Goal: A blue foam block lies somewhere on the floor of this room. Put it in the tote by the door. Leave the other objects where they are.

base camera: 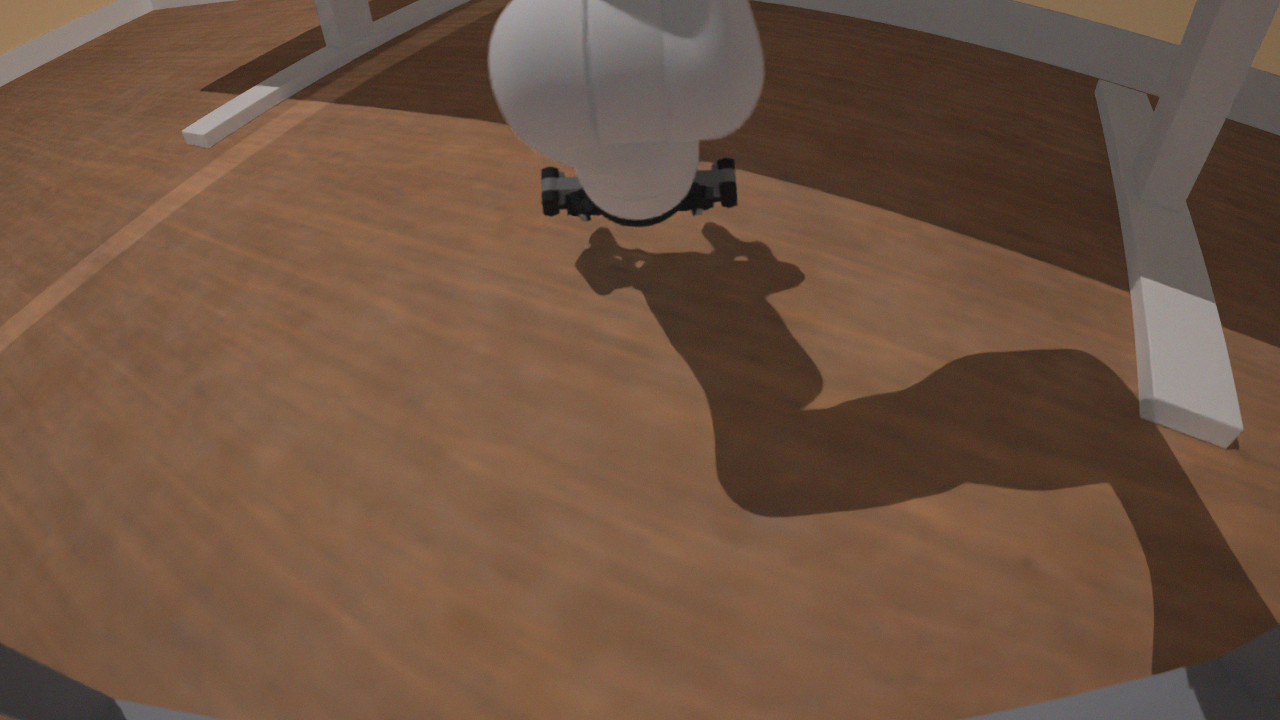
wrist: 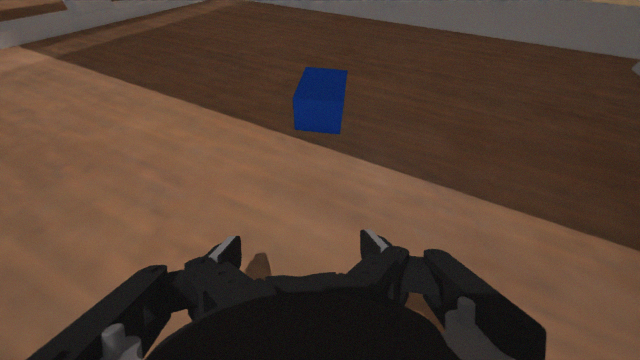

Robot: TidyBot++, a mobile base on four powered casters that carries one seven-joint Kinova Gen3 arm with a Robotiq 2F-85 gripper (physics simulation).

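Frame: origin at the arm's base, x up, y left, z back, level; centimetres.
Seen in the pictures: gripper, fingertip midpoint: (wrist: 302, 245).
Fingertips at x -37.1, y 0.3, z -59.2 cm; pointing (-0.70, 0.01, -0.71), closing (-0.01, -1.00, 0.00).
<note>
Offsets run from my fingertips to a thing's top centre. "spot": to the spot under its first point.
The blue foam block @[dx +1.9, dy -3.1, dz -21.2 cm] (wrist: 320, 101) lies on the floor in shadow, just beyond the shadow's edge, in the upper middle of the wrist view. It does not show in the base camera view, where the arm covers the middle of the far floor. My gripper (wrist: 302, 245) is open and empty, with its fingers wide apart. It is above the lit floor, on the near side of the block and apart from it. In the base camera view the arm's white wrist hides the fingertips and the gripper's side linkages show. The tote does not show in either view.
In the base camera view a white leg with a long foot @[spot: dx -0.1, dy -43.7, dz +19.4 cm] (base camera: 1186, 349) stands at the right, and another foot @[spot: dx -0.3, dy +59.2, dz -42.6 cm] (base camera: 259, 100) is at the upper left. A pale baseboard (base camera: 1002, 37) (wrist: 480, 25) runs along the wall at the back. The arm's shadow falls across the floor.
</note>
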